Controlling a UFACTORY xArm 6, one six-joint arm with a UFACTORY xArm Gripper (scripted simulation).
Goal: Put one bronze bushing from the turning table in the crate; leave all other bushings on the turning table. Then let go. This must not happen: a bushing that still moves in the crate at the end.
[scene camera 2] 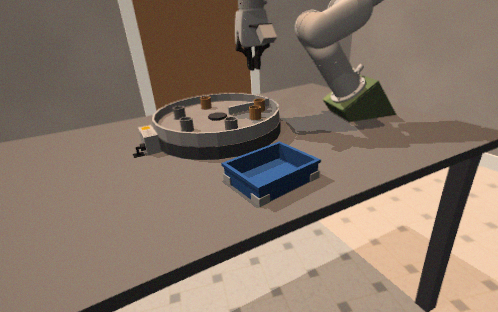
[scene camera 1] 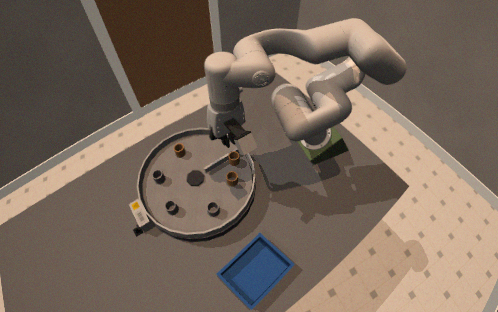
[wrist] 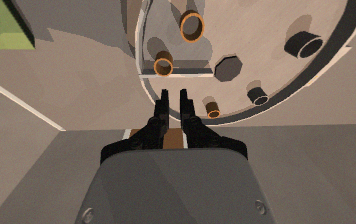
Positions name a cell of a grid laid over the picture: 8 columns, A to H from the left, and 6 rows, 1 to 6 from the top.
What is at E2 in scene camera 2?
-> My gripper.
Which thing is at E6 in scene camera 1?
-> A blue crate.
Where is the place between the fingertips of my gripper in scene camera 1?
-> D3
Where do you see a blue crate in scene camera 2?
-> At E4
